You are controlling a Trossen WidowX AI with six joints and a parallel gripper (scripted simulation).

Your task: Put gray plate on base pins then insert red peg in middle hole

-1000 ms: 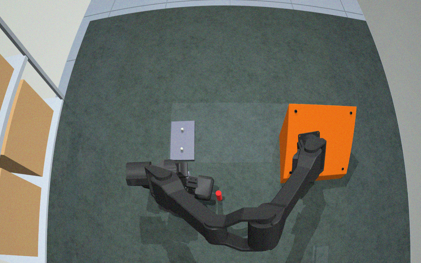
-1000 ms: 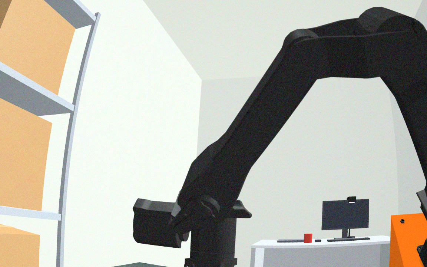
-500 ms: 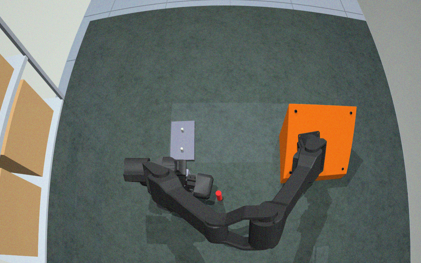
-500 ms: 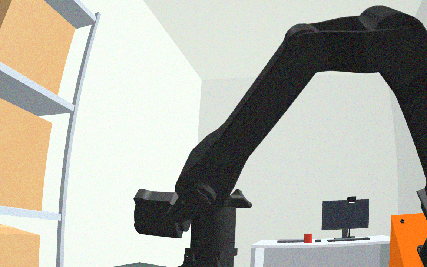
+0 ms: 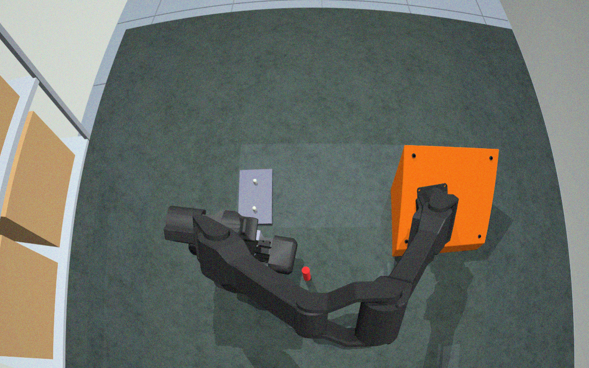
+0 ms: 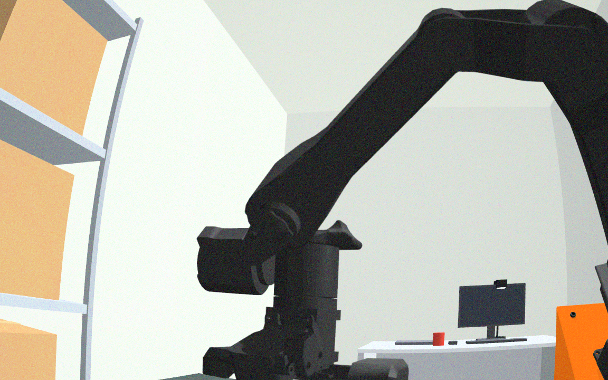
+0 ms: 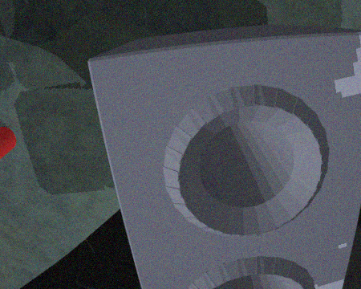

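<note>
My gripper tip is now 150 mm to the left of the gray base, 50 mm above it and 10 mm past it. Also, from my gripper tip: gray plate: 30 mm above; red peg: 100 mm behind, 40 mm to the left, 20 mm below.
</note>
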